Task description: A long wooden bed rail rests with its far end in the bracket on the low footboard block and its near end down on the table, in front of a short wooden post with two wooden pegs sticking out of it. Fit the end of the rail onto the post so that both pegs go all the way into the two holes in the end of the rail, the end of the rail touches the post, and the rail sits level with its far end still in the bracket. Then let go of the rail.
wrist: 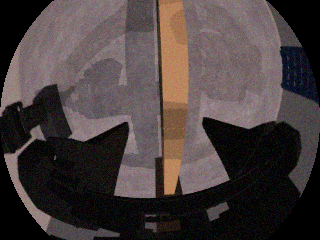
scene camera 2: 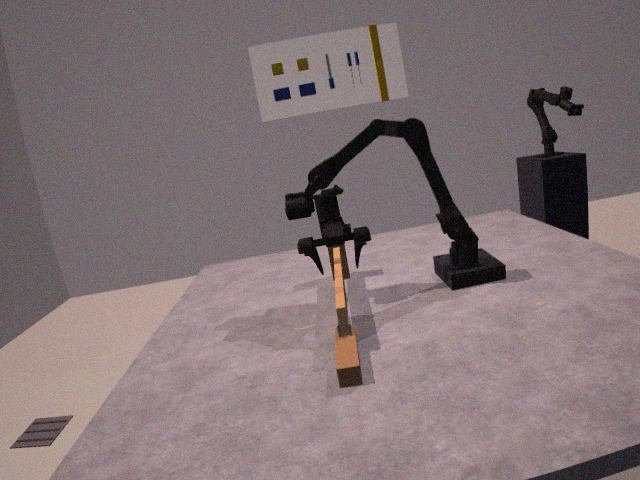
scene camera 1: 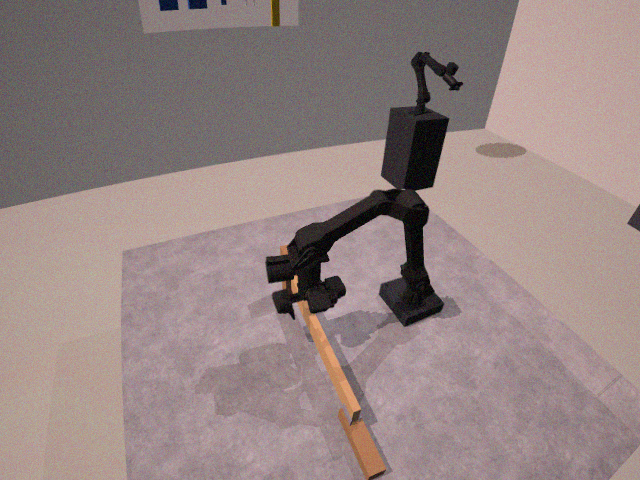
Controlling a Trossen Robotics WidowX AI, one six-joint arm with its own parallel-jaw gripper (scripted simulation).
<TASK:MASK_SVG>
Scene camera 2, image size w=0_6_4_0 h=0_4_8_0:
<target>gripper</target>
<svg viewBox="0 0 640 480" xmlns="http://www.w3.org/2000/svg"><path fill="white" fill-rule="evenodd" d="M368 227L354 228L354 232L351 233L351 225L344 224L340 211L328 216L318 216L322 238L313 240L313 237L300 239L297 244L299 254L309 256L315 262L321 274L324 275L316 247L323 245L326 247L342 246L345 244L345 241L354 240L355 262L358 268L361 249L363 245L367 244L367 241L371 241Z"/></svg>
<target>wooden bed rail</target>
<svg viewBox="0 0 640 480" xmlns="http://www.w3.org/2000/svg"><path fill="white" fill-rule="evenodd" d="M335 247L333 248L336 310L342 337L351 334L340 248Z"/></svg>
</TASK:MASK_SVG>
